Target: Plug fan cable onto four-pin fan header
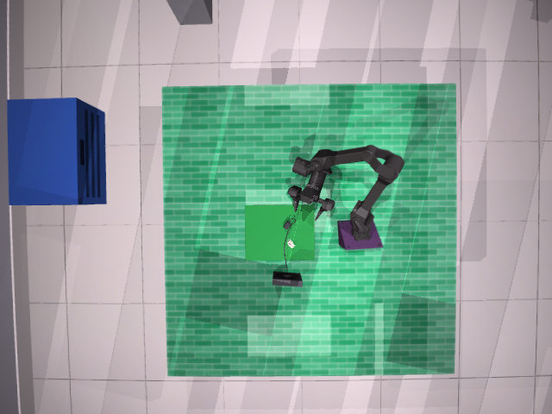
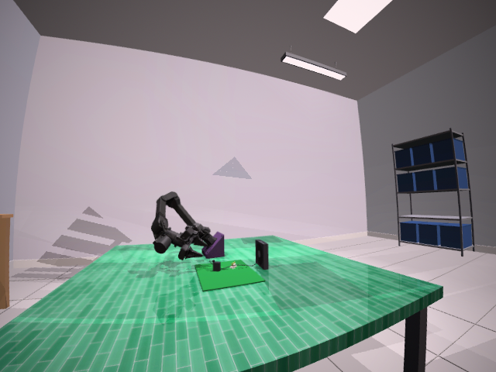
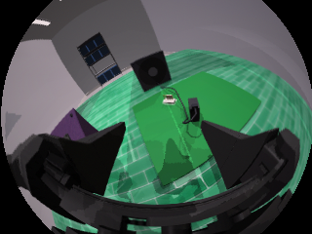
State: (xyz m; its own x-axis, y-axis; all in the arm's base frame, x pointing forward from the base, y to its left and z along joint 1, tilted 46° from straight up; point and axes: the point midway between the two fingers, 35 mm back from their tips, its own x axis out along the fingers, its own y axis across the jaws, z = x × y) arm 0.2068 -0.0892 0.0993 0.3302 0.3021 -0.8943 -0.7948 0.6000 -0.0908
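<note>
My gripper tip is 8 cm short of the dark plug, 6 cm above it and 3 cm to the right of it. Round my gripper tip: black fan: 24 cm to the left, 11 cm ahead, 2 cm below; then green board: 11 cm ahead, 10 cm below, 6 cm to the left; then fan header: 12 cm to the left, 8 cm below, 7 cm ahead.
</note>
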